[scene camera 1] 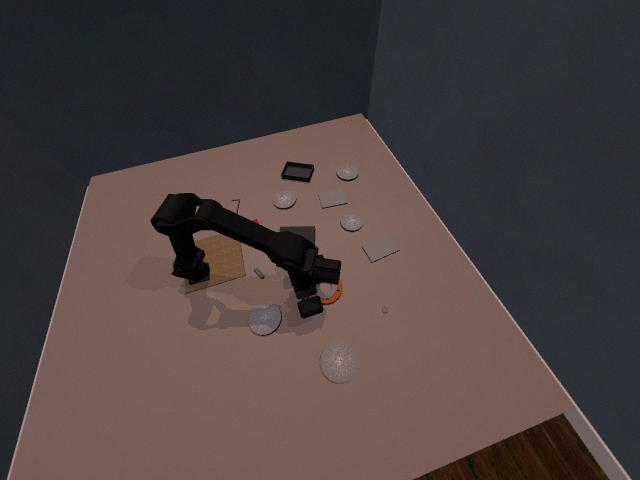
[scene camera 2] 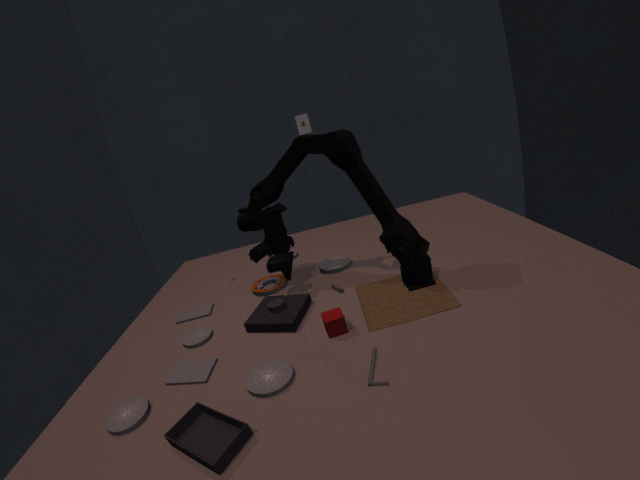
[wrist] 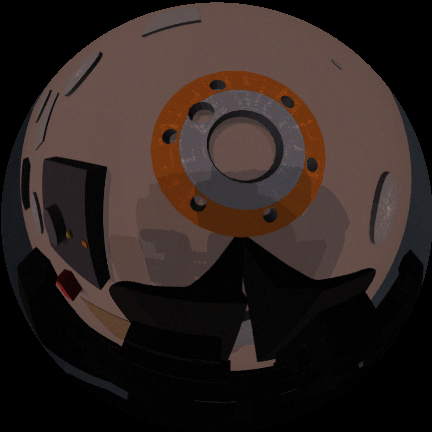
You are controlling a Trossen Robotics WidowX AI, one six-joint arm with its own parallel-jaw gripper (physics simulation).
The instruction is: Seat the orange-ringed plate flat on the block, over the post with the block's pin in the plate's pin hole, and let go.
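Pixels of known places: gripper, fingertip midpoint: (scene camera 1: 306, 292) (scene camera 2: 289, 279) (wrist: 239, 242); arm's base at its link origin: (scene camera 1: 199, 273) (scene camera 2: 418, 281).
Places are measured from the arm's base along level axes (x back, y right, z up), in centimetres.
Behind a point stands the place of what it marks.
The orange-ringed plate (scene camera 1: 338, 292) {z 1.0, x -41.8, y 20.2 cm} (scene camera 2: 255, 289) {z 1.1, x -42.2, y 14.7 cm} (wrist: 192, 150) {z 1.0, x -38.1, y 14.3 cm} lies flat on the table beside the block, with a grey inner ring, a large centre hole, a smaller pin hole and several small rim holes. The dark block (scene camera 1: 297, 231) {z 2.1, x -35.1, y -4.6 cm} (scene camera 2: 274, 322) {z 2.1, x -33.8, y -6.7 cm} (wrist: 70, 175) {z 2.1, x -37.8, y 4.4 cm} carries a round post (scene camera 2: 276, 304) {z 3.7, x -33.4, y -1.6 cm} (wrist: 55, 224) {z 3.4, x -34.1, y 1.2 cm} and, in the wrist view, a small brassy pin (wrist: 69, 234) {z 2.5, x -32.8, y 2.5 cm} and an orange mark. My gripper (wrist: 239, 242) {z 0.6, x -32.5, y 17.2 cm} is shut and empty; its fingertips meet at the plate's near edge in the wrist view, above the table. In scene camera 1 the arm partly hides the plate and block.
A red cube (scene camera 2: 334, 322) {z 3.1, x -20.6, y -13.0 cm} (wrist: 69, 284) {z 1.9, x -21.7, y -9.1 cm} and a wooden mat (scene camera 1: 225, 260) {z -0.1, x -8.9, y -2.3 cm} (scene camera 2: 382, 315) {z -0.1, x -11.0, y -9.8 cm} are near the block. A pale disc (scene camera 1: 265, 319) {z 1.0, x -19.0, y 21.5 cm} (scene camera 2: 334, 265) {z 1.0, x -19.1, y 18.8 cm} lies near the gripper, another (scene camera 1: 339, 362) {z 0.7, x -35.9, y 38.3 cm} (wrist: 385, 207) {z 0.8, x -36.2, y 36.1 cm} farther out. A black tray (scene camera 1: 297, 180) {z 0.2, x -41.1, y -30.6 cm} (scene camera 2: 191, 452) {z 2.2, x -43.3, y -38.7 cm} and an L-shaped rod (scene camera 2: 372, 364) {z 0.3, x -15.4, y -24.1 cm} lie beyond.
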